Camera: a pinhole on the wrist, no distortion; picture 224 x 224 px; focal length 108.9 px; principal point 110.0 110.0 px. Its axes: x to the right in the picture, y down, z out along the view. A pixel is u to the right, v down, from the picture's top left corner.
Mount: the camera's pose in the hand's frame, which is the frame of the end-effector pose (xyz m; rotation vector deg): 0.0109 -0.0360 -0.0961 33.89 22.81 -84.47
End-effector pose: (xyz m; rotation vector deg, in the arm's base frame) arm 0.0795 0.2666 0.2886 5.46 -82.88 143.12
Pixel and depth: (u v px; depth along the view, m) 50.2 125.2 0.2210
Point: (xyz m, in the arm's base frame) 0.0767 0.1675 0.4277
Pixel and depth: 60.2 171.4 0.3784
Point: -0.0780 0.0678 0.5917
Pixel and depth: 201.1 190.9 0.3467
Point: -0.0473 0.5024 0.7576
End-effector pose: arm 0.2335 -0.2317 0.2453 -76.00 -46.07 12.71
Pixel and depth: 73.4 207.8 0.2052
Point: 0.2403 -0.0611 0.4090
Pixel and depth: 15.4 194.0 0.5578
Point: 0.0509 0.5052 0.3781
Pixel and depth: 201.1 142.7 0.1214
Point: 0.2426 -0.3005 0.4350
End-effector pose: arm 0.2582 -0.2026 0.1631 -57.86 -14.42 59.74
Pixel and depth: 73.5 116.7 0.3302
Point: 0.1950 -0.0948 0.4086
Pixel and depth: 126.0 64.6 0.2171
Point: 0.2919 -0.2797 0.3660
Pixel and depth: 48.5 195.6 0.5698
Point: 0.1548 0.4313 0.4885
